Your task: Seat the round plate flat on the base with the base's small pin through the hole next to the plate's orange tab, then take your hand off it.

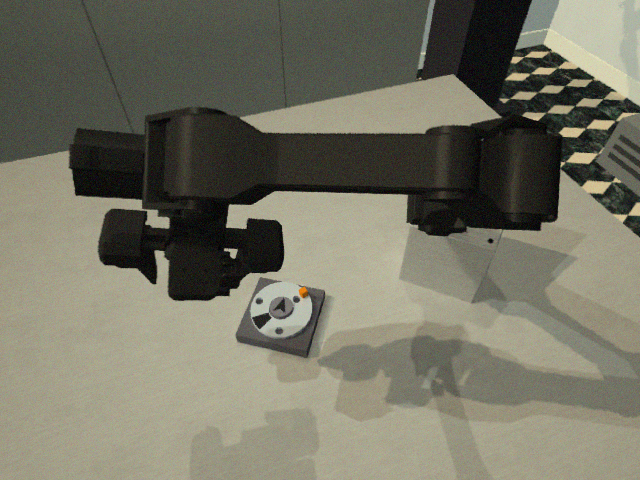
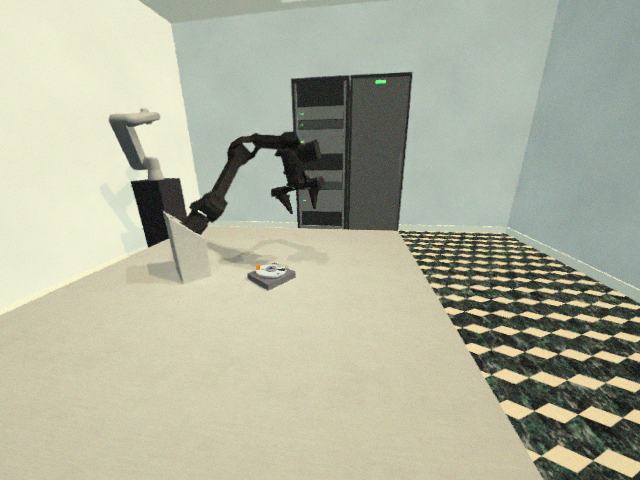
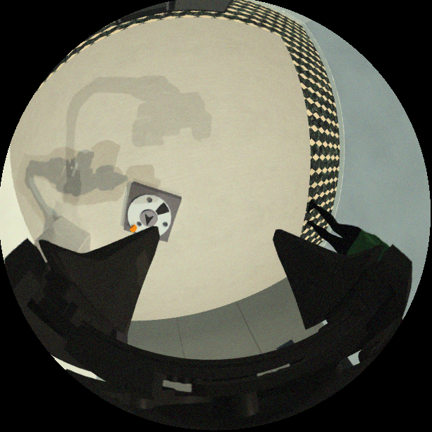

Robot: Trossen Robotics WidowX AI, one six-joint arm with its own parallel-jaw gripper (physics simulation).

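Places are measured from the arm's base along level axes (x right, y down, z ahead), in metres.
Where they show: gripper, fingertip midpoint: [image 2: 303, 211]; arm's base, link origin: [image 2: 190, 229].
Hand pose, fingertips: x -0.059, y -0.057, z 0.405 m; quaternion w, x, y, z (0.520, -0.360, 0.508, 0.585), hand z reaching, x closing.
Things, the pixels of their top centre, and the offset from my fingertips. "pt": a spot on its surface instead.
- round white plate, top centre: [image 1: 280, 302] [image 2: 271, 264] dx +0.057, dy +0.184, dz -0.113 m
- square dark grey base, top centre: [image 1: 281, 306] [image 2: 271, 268] dx +0.058, dy +0.197, dz -0.114 m
- dark hole, surface spot: [image 1: 296, 297] pt dx +0.070, dy +0.204, dz -0.145 m
The round white plate [image 1: 297, 323] [image 2: 264, 273] [image 3: 137, 207] lies on the square dark grey base [image 1: 300, 343] [image 2: 267, 283] [image 3: 172, 201] and looks level, with the base's round hub showing at its centre. Its orange tab [image 1: 303, 292] [image 2: 258, 267] [image 3: 133, 228] is at the rim, beside a dark hole [image 1: 296, 299] [image 3: 139, 224]. I cannot tell whether the small pin is in that hole. My gripper [image 1: 190, 285] [image 2: 302, 209] [image 3: 217, 234] is open and empty, high above the table and apart from plate and base. The fingers point downward.
A pale angled block [image 1: 439, 268] [image 2: 192, 255] stands by my arm's foot. A second arm [image 2: 135, 119] on a black pedestal [image 2: 147, 211] stands behind the table. Tall dark cabinets [image 2: 381, 155] stand at the back wall. A person in green [image 3: 367, 245] shows partly beyond the table.
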